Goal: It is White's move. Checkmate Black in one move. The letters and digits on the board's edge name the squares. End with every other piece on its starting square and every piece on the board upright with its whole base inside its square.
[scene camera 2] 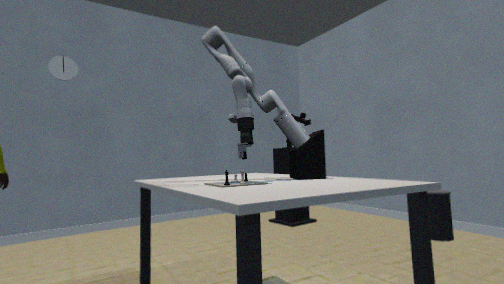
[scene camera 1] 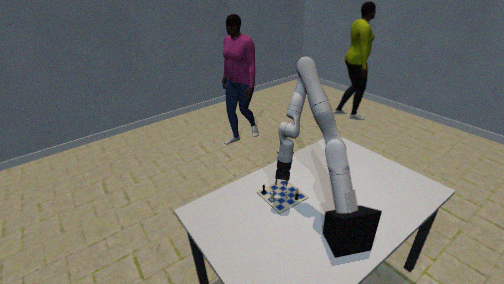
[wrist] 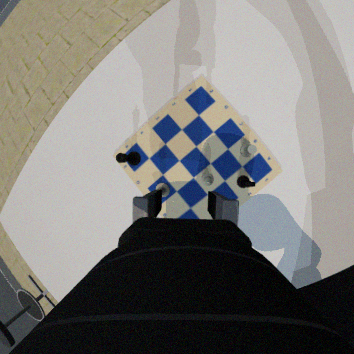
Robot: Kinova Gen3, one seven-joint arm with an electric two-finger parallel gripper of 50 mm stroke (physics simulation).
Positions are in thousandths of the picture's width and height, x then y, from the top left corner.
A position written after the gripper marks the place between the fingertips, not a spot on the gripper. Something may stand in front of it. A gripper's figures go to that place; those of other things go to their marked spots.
Scene:
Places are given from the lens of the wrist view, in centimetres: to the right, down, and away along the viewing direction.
gripper (wrist: 521, 564): 1, 3, 18
chessboard (wrist: 558, 374): 3, -7, 28

